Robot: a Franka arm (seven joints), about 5 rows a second.
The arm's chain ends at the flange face. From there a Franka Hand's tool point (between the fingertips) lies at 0.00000 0.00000 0.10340 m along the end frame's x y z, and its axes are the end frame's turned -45 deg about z.
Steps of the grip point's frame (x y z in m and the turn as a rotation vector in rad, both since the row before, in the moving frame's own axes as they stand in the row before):
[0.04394 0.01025 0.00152 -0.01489 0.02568 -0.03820]
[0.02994 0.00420 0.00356 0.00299 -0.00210 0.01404]
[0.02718 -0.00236 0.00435 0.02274 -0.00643 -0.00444]
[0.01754 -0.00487 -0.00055 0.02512 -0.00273 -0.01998]
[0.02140 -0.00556 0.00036 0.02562 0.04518 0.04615]
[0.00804 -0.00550 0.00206 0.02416 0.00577 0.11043]
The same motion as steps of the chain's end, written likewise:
[0.03537 -0.02298 0.00157 0.00763 0.02869 -0.03820]
[0.02451 -0.01813 0.00356 0.00063 -0.00360 0.01404]
[0.01969 -0.01970 0.00438 0.01153 -0.02063 -0.00444]
[0.01101 -0.01423 -0.00052 0.01583 -0.01969 -0.01998]
[0.00965 -0.01392 0.00050 0.05006 0.01383 0.04615]
[0.00302 -0.00732 0.00209 0.02116 -0.01300 0.11043]

